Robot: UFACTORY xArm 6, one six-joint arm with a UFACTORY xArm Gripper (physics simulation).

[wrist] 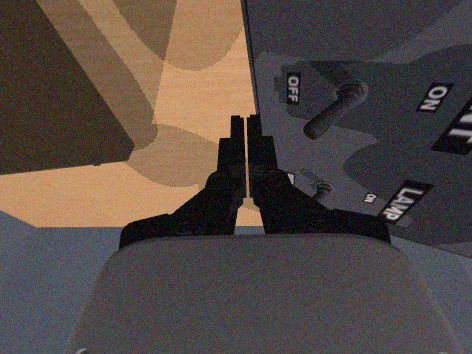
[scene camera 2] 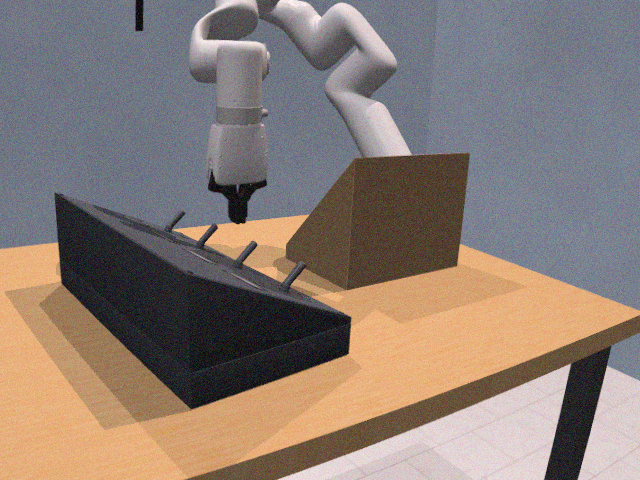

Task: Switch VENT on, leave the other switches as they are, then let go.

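Seen in the pictures: gripper, fingertip midpoint: [wrist: 245, 134] [scene camera 2: 237, 222]; arm's base, origin of the base link: [scene camera 2: 401, 183].
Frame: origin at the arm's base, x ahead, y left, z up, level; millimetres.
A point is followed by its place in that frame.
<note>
The dark sloped switch panel [scene camera 2: 124, 279] {y 223, x 579, z -67 mm} [wrist: 310, 30] {y 82, x 394, z -98 mm} stands on the table with several levers. The VENT lever [scene camera 2: 208, 235] {y 53, x 415, z -64 mm} [wrist: 332, 112] {y 52, x 412, z -60 mm}, second from the far end, leans toward its OFF label [wrist: 293, 88] {y 43, x 396, z -101 mm}, away from its ON label [wrist: 434, 97] {y 63, x 472, z -66 mm}. Part of the VENT name shows at the right edge of the wrist view. The LAMP lever [scene camera 2: 175, 221] {y -62, x 448, z -66 mm} [wrist: 323, 189] {y -60, x 457, z -76 mm} is at the far end, partly hidden by a finger in the wrist view. My gripper [scene camera 2: 237, 221] {y 40, x 359, z -48 mm} [wrist: 245, 134] {y 40, x 359, z -48 mm} is shut and empty, pointing down above and beside the panel's low edge, apart from the levers.
Two other levers [scene camera 2: 245, 254] {y 168, x 387, z -65 mm} [scene camera 2: 293, 275] {y 283, x 355, z -63 mm} stand nearer the scene camera, both tilted like the VENT lever. A large brown wedge-shaped block [scene camera 2: 403, 222] {y 79, x 40, z -59 mm} [wrist: 50, 100] {y 6, x 184, z -114 mm} stands on the wooden table [scene camera 2: 465, 320] {y 293, x 41, z -176 mm} [wrist: 205, 100] {y -23, x 317, z -176 mm}, across a gap from the panel's low edge.
</note>
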